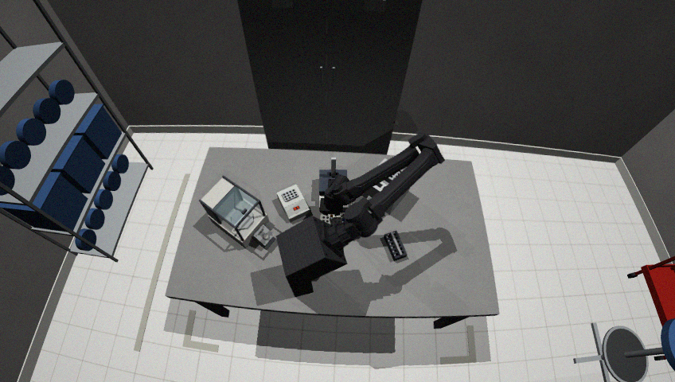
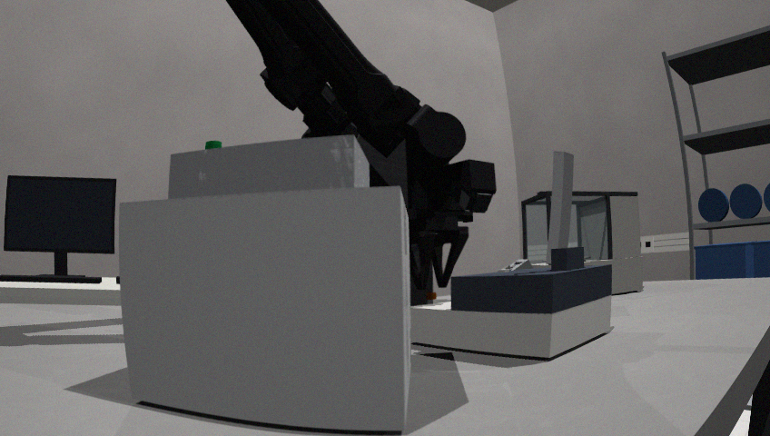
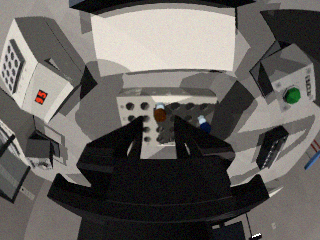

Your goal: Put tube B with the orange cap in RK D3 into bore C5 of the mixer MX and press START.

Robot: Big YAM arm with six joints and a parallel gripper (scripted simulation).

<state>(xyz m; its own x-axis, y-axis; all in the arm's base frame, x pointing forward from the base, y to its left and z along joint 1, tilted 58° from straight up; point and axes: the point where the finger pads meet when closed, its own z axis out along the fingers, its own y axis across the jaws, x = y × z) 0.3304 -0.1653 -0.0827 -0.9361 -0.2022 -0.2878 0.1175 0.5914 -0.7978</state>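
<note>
The tube rack RK lies 30 mm behind my hand, 10 mm to the right of it and 50 mm below it. Also, from my hand: yellow-capped tube (160 mm ahead, 260 mm to the right, 90 mm above); then dry block (90 mm ahead, 180 mm to the left, 40 mm below); then green start key (30 mm ahead, 180 mm to the right).
</note>
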